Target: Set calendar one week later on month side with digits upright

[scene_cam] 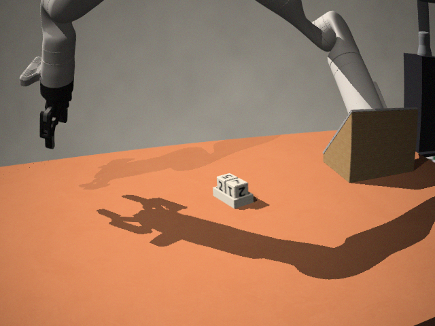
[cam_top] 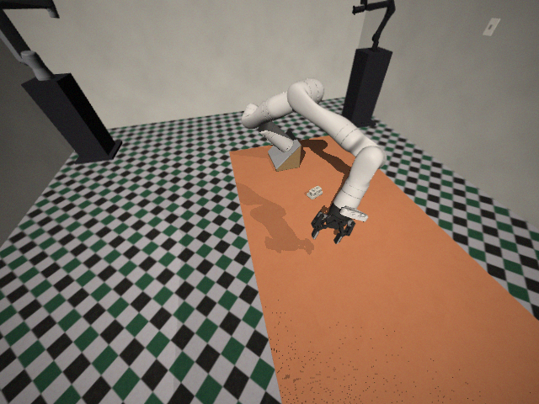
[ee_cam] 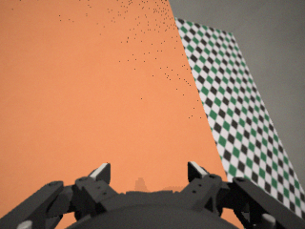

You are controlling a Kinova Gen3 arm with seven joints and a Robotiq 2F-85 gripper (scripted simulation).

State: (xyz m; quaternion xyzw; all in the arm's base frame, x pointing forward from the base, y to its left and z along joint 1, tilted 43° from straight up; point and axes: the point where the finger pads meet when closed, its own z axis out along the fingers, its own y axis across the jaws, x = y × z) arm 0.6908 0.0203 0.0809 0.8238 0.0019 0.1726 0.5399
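Now: hand 37 cm past the cube, 12 cm to the right of it and 12 cm above it. Also, from my hand: white calendar tray: 36 cm behind, 13 cm below, 11 cm to the left.
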